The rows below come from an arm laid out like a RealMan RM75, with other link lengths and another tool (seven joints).
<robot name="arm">
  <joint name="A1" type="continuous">
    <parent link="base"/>
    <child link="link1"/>
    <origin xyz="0 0 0.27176"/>
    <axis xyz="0 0 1"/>
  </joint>
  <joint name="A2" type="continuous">
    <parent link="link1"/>
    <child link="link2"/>
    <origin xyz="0 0 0" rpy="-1.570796 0 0"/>
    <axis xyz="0 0 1"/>
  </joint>
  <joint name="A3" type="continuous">
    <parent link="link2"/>
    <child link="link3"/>
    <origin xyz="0 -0.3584 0" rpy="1.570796 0 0"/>
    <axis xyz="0 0 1"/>
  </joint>
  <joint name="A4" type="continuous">
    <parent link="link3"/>
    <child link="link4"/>
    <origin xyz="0 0 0" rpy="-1.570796 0 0"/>
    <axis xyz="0 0 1"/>
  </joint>
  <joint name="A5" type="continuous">
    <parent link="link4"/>
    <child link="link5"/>
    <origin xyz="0 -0.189 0" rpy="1.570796 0 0"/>
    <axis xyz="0 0 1"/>
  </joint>
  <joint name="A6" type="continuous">
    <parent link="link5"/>
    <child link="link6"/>
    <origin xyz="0 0 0" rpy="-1.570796 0 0"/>
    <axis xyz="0 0 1"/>
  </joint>
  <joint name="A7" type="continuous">
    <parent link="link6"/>
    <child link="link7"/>
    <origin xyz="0 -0.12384 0" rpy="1.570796 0 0"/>
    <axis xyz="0 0 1"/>
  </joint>
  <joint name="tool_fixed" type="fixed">
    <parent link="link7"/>
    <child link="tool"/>
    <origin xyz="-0.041 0.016 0.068" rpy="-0.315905 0 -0.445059"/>
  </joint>
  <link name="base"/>
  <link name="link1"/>
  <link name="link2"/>
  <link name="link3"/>
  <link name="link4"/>
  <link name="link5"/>
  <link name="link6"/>
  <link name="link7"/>
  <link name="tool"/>
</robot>
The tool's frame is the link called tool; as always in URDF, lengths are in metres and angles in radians. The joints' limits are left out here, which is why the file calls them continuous.
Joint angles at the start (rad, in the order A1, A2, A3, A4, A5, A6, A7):
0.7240, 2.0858, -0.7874, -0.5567, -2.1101, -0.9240, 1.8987
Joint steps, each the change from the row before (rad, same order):
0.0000, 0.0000, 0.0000, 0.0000, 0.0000, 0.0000, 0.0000
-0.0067, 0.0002, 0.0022, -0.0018, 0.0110, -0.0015, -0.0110
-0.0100, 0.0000, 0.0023, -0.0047, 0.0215, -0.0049, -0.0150
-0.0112, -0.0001, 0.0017, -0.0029, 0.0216, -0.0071, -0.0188
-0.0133, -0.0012, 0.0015, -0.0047, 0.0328, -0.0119, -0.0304
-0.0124, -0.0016, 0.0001, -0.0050, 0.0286, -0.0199, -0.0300
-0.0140, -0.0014, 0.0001, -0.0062, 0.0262, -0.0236, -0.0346
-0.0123, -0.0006, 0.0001, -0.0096, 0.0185, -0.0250, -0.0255
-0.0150, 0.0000, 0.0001, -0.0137, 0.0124, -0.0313, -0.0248
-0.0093, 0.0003, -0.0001, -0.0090, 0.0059, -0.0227, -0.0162
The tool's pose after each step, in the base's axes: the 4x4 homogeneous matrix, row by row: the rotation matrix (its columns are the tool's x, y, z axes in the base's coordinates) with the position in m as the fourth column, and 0 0 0 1 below. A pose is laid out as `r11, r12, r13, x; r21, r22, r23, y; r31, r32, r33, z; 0, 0, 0, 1`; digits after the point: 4 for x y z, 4 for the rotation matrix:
0.8830, -0.4402, -0.1630, 0.2767; -0.3652, -0.8624, 0.3504, 0.5087; -0.2948, -0.2499, -0.9223, -0.0611; 0, 0, 0, 1
0.8822, -0.4400, -0.1679, 0.2783; -0.3619, -0.8615, 0.3562, 0.5074; -0.3013, -0.2535, -0.9192, -0.0598; 0, 0, 0, 1
0.8798, -0.4400, -0.1801, 0.2796; -0.3553, -0.8602, 0.3658, 0.5058; -0.3159, -0.2578, -0.9131, -0.0569; 0, 0, 0, 1
0.8783, -0.4380, -0.1919, 0.2814; -0.3478, -0.8605, 0.3723, 0.5032; -0.3282, -0.2603, -0.9080, -0.0547; 0, 0, 0, 1
0.8787, -0.4288, -0.2098, 0.2822; -0.3304, -0.8635, 0.3811, 0.5003; -0.3445, -0.2656, -0.9004, -0.0509; 0, 0, 0, 1
0.8810, -0.4142, -0.2286, 0.2820; -0.3104, -0.8707, 0.3815, 0.4963; -0.3571, -0.2651, -0.8956, -0.0480; 0, 0, 0, 1
0.8856, -0.3940, -0.2460, 0.2820; -0.2862, -0.8801, 0.3789, 0.4912; -0.3658, -0.2651, -0.8921, -0.0454; 0, 0, 0, 1
0.8895, -0.3745, -0.2618, 0.2813; -0.2643, -0.8891, 0.3737, 0.4863; -0.3727, -0.2632, -0.8898, -0.0430; 0, 0, 0, 1
0.8948, -0.3509, -0.2759, 0.2809; -0.2409, -0.9000, 0.3632, 0.4797; -0.3758, -0.2585, -0.8899, -0.0411; 0, 0, 0, 1
0.8988, -0.3332, -0.2850, 0.2803; -0.2246, -0.9082, 0.3532, 0.4750; -0.3765, -0.2534, -0.8911, -0.0405; 0, 0, 0, 1

